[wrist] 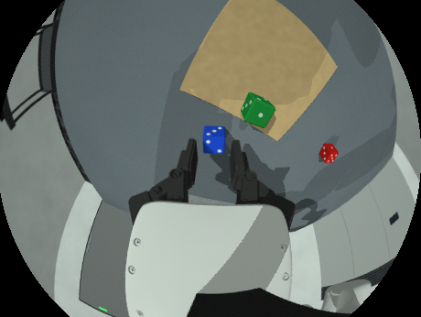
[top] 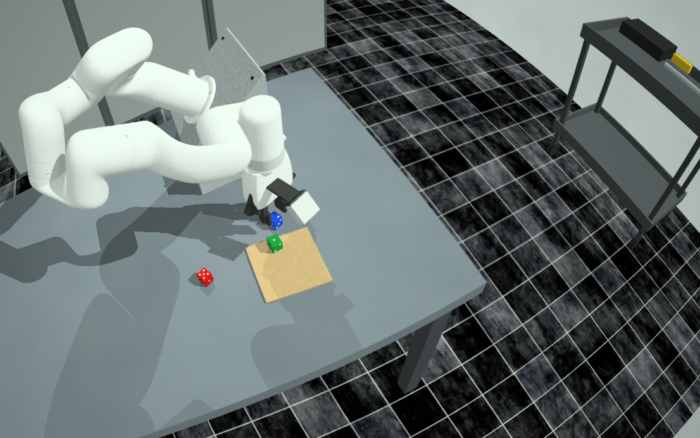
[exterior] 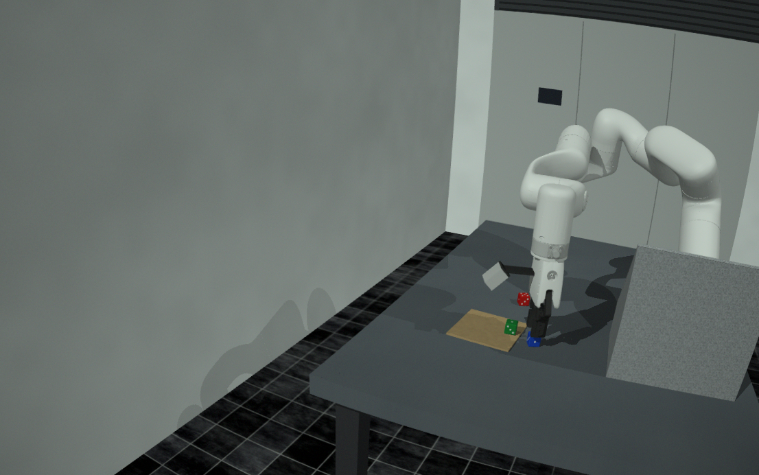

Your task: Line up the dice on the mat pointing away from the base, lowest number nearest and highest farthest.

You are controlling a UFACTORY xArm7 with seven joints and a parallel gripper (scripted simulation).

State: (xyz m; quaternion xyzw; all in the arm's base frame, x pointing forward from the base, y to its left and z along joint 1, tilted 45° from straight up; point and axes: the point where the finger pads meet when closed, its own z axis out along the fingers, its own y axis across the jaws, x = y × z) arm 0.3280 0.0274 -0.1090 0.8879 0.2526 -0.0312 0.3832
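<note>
Now: the blue die 4 cm below my hand. Also, from my hand: red die (18 cm to the right, 9 cm ahead, 4 cm below); then green die (6 cm ahead, 3 cm below, 2 cm to the right); then tan mat (11 cm ahead, 5 cm below, 1 cm to the right).
</note>
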